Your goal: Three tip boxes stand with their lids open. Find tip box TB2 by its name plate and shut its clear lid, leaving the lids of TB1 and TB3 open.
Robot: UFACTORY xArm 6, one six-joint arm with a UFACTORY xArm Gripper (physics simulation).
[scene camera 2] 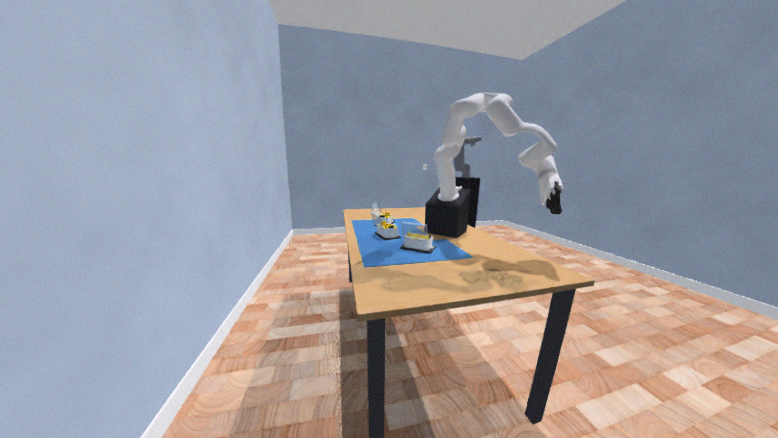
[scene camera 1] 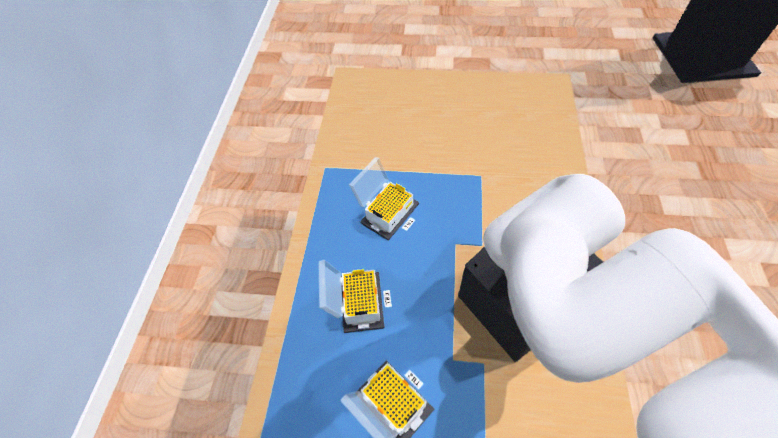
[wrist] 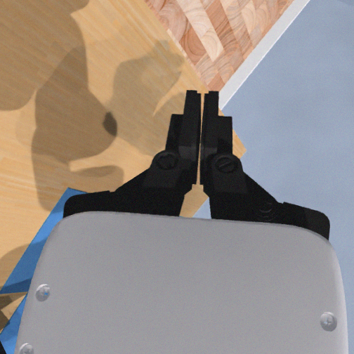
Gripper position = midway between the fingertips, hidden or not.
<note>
In view: my gripper (scene camera 2: 556,212), a clear lid (scene camera 1: 330,286) and a clear lid (scene camera 1: 372,178).
My gripper also shows in the wrist view (wrist: 202,111).
</note>
